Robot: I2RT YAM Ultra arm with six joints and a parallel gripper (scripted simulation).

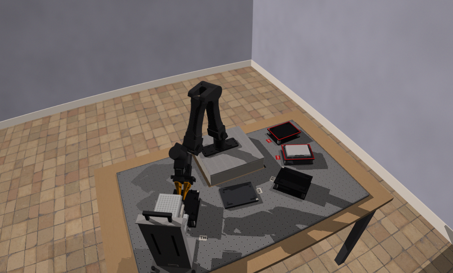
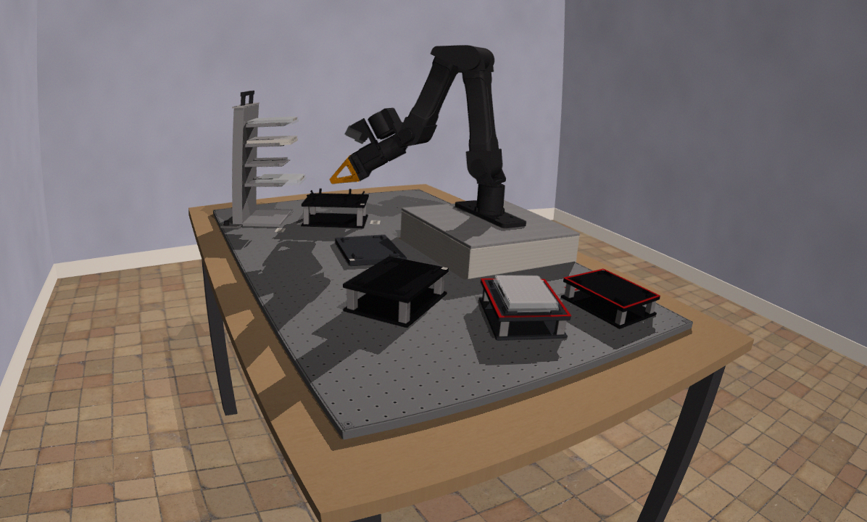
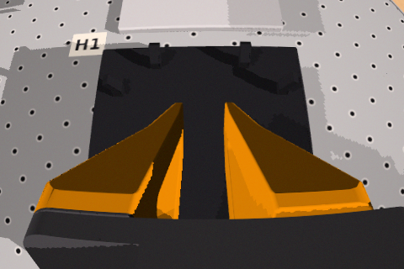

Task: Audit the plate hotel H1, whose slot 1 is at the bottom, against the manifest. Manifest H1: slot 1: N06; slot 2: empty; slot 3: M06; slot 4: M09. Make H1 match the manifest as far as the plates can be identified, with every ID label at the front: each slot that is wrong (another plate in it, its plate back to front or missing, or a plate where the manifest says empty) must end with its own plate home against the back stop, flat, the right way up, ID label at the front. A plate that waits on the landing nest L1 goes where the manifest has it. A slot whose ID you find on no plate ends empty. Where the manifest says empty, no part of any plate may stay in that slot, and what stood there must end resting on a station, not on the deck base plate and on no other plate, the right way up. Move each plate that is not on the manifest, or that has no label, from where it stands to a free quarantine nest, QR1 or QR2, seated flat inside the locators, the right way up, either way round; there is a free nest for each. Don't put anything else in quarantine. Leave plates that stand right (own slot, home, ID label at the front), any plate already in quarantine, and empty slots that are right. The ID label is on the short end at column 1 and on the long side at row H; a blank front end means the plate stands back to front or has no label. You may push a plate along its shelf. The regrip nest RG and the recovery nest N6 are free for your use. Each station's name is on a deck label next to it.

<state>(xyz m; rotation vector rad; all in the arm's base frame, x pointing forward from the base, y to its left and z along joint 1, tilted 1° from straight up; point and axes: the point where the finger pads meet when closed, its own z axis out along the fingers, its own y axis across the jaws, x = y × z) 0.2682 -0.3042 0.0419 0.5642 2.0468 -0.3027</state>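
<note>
Now: hand 50 mm above the black regrip nest RG. From my hand the other things lie so: flat recovery nest N6 (20 mm ahead, 270 mm to the left, 100 mm below); then H1 deck label (160 mm ahead, 30 mm to the left, 110 mm below); then plate hotel H1 (220 mm ahead, 130 mm to the right, 50 mm above).
</note>
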